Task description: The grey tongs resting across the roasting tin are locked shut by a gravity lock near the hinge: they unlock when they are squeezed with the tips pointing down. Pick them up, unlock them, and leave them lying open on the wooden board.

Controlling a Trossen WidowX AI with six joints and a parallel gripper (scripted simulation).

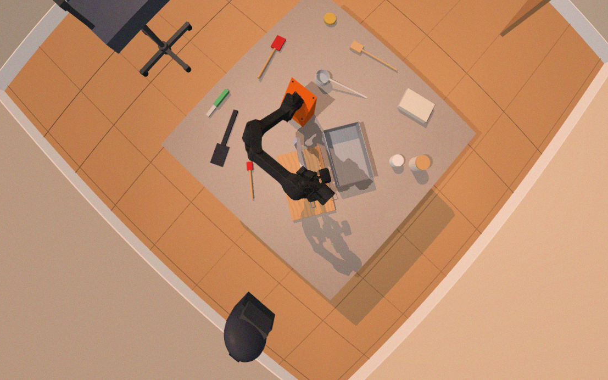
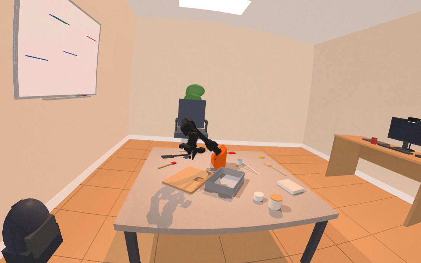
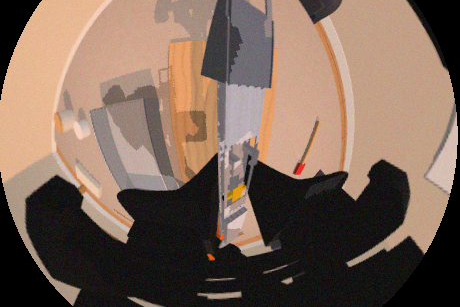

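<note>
Right now my gripper tip is 150 mm above the wooden board. The rest, counted from my gripper tip: grey roasting tin: 260 mm to the left, 130 mm below, 40 mm ahead; orange-lidded jar: 530 mm to the left, 340 mm ahead, 120 mm below; black spatula: 470 mm behind, 170 mm to the right, 150 mm below.
</note>
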